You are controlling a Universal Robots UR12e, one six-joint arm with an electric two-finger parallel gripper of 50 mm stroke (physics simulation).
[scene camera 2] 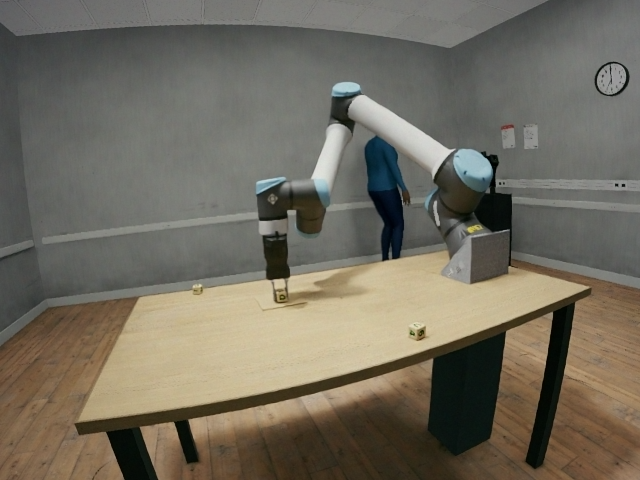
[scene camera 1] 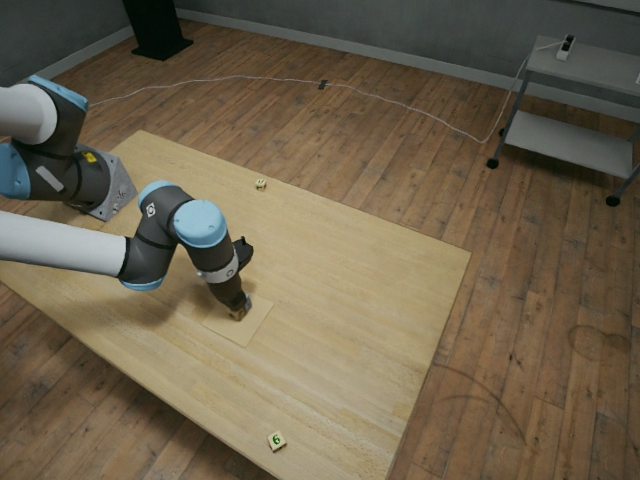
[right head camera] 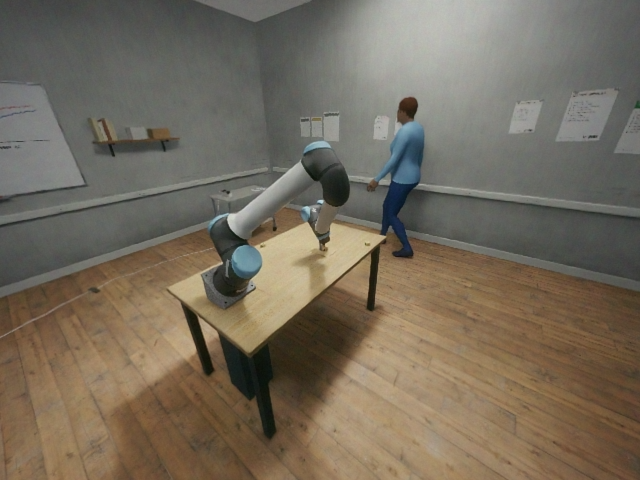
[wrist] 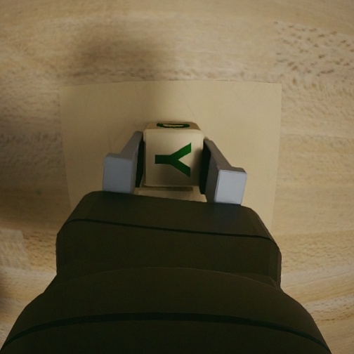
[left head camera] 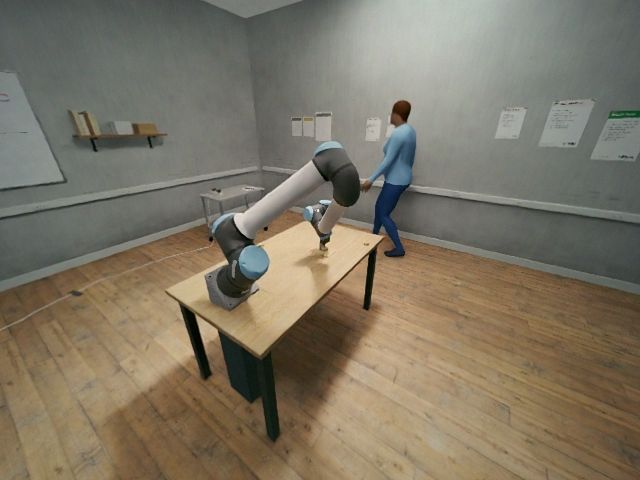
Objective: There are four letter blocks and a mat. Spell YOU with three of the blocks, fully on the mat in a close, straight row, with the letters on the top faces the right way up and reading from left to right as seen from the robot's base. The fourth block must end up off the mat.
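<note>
My gripper (scene camera 1: 240,308) (scene camera 2: 280,295) (wrist: 171,153) is shut on the Y block (wrist: 172,176), low over the mat (scene camera 1: 249,334) (scene camera 2: 264,306) (wrist: 245,115). The Y faces up and lies sideways in the wrist view. A pale strip (wrist: 167,193) shows just below it there, perhaps another block's edge; most of what lies there is hidden, and I cannot tell whether they touch. A block marked 6 on top (scene camera 1: 276,441) (scene camera 2: 197,289) (right head camera: 367,243) lies off the mat. Another block (scene camera 1: 260,184) (scene camera 2: 417,331) (right head camera: 262,245), with a small U-like mark on top, lies off the mat near the opposite long edge.
The wooden table (scene camera 1: 361,289) (scene camera 2: 206,361) carries the robot's grey base (scene camera 1: 119,188) (scene camera 2: 488,258) at one end. A person (left head camera: 400,155) (right head camera: 409,155) stands beyond the table's far end. A grey trolley (scene camera 1: 573,59) stands away from the table.
</note>
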